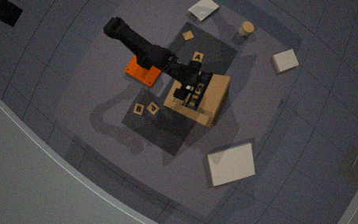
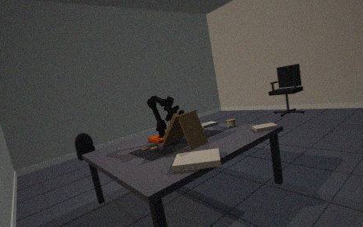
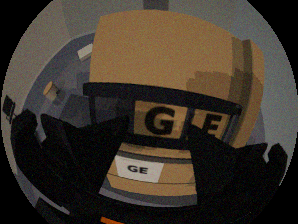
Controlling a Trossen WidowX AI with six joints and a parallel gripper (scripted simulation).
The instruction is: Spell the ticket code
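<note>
The white ticket lies 90 mm below my gripper tip, 60 mm behind it and 20 mm to the left of it. The rest, counted from my gripper tip: small cup 530 mm to the left, 150 mm below, 120 mm ahead; white slab 400 mm ahead, 280 mm to the right, 160 mm below; dark mat 180 mm below, 130 mm behind.
</note>
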